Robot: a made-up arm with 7 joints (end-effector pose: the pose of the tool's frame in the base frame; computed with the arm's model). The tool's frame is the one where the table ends.
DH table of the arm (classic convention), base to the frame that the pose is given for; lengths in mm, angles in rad. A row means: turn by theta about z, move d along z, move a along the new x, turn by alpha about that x. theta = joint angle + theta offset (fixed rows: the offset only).
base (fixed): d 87.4, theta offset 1.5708, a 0, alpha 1.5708
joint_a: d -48, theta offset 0, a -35.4, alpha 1.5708
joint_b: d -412.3, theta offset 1.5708, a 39, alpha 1.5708
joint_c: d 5.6, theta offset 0, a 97.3, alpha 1.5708
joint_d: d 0, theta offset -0.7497, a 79.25, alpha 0
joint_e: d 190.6, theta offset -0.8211, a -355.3, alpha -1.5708
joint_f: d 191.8, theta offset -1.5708, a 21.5, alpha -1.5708
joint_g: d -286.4, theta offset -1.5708, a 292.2, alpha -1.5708
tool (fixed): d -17, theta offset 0, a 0, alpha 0
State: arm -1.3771 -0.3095 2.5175 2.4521 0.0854 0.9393 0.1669
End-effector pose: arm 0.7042 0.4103 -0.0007 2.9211 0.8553 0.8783
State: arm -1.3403 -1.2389 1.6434 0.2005 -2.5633 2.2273 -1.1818
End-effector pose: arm 0.6275 0.2203 -0.2309 -1.0219 0.3228 -0.2325
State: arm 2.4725 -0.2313 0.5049 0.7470 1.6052 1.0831 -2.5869
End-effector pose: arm 0.1088 -0.1573 -0.8697 -1.8914 0.2781 1.2251
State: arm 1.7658 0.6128 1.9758 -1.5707 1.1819 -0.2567 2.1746
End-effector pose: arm 0.4930 -0.0025 0.3876 1.5101 0.2043 -0.0594
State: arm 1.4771 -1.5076 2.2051 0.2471 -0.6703 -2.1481 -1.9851
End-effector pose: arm 0.0082 -0.1926 0.0404 -2.1642 -0.9134 -0.2991
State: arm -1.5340 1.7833 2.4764 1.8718 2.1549 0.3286 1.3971
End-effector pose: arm -0.5157 -0.2716 0.1110 -1.9330 -0.9802 -1.7776
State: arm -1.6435 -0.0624 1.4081 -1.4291 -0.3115 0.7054 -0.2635
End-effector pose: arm 0.4416 -0.0647 0.7267 1.1567 -1.4317 2.8738
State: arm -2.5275 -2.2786 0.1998 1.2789 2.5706 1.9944 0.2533
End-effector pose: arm 0.2278 0.2843 -0.7416 -0.6801 -0.1572 0.3637
